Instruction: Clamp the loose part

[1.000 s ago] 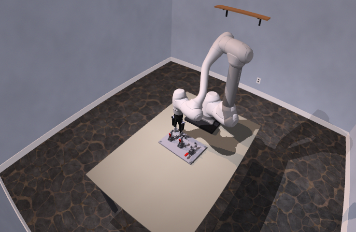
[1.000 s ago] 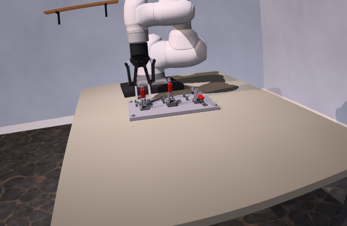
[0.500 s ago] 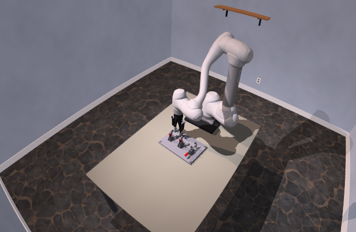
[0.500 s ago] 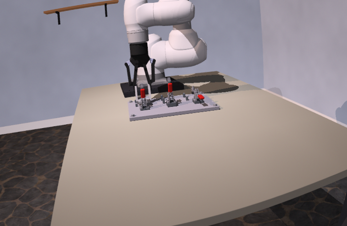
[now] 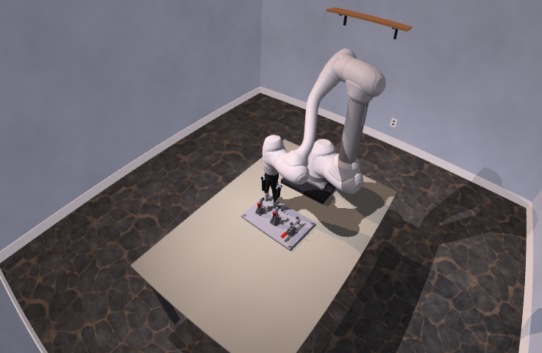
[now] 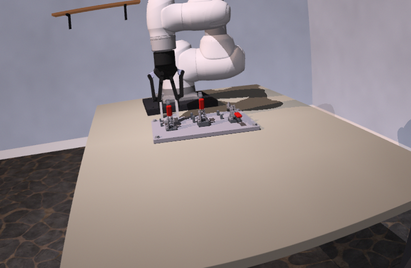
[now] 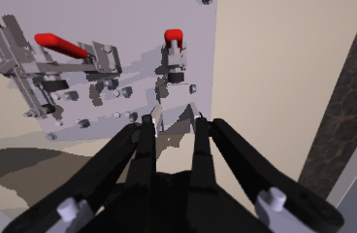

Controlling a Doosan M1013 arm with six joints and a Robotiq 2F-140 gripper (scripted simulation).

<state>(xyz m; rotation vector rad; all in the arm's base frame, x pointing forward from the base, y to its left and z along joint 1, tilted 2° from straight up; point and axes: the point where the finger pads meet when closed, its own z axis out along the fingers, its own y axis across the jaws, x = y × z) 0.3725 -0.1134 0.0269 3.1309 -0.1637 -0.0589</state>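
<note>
Now: the loose part 30 mm below my hand. The rest, counted from my hand: grey fixture plate: 70 mm ahead, 100 mm to the left, 50 mm below.
</note>
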